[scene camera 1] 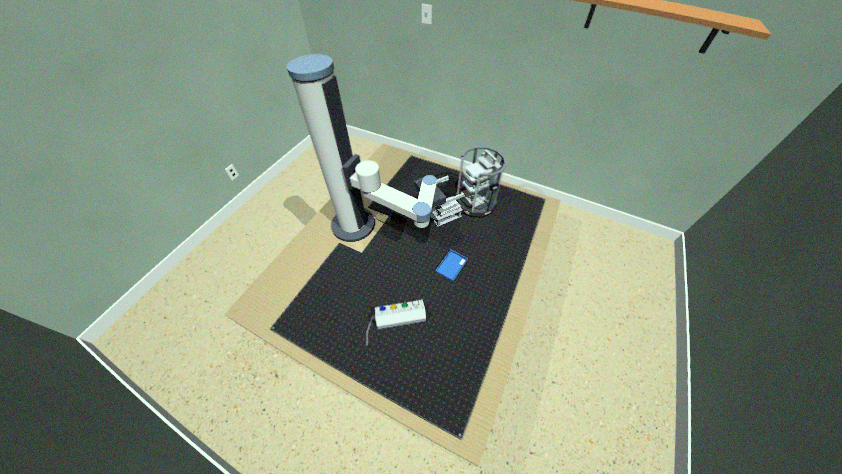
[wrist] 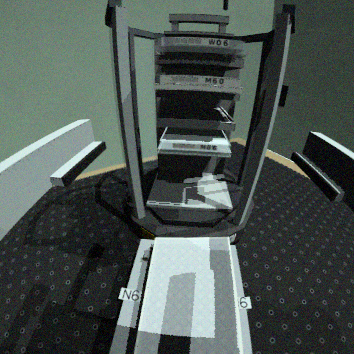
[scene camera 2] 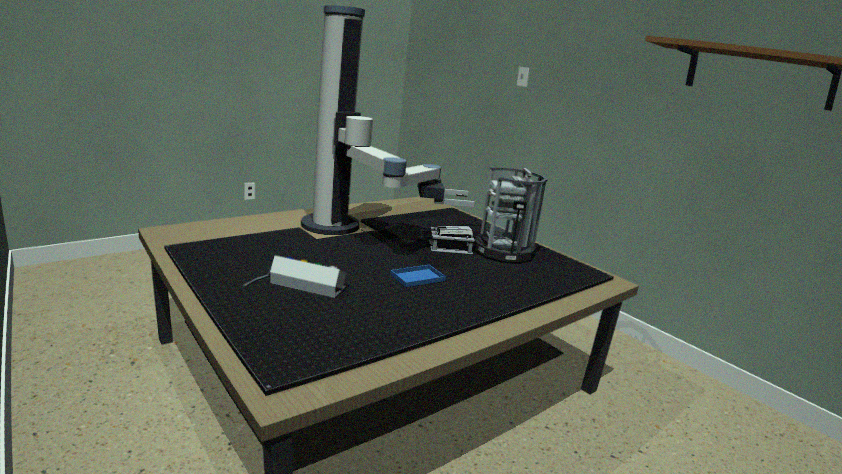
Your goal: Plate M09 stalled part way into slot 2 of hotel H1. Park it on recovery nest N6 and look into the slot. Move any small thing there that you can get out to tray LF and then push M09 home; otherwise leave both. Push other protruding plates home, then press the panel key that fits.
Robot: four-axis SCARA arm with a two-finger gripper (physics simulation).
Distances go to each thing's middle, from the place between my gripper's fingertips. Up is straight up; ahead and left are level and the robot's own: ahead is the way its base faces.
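Counted from my hand, the round plate rack (scene camera 2: 508, 236) is 130 mm to the left of it, 90 mm ahead of it and 40 mm below it.
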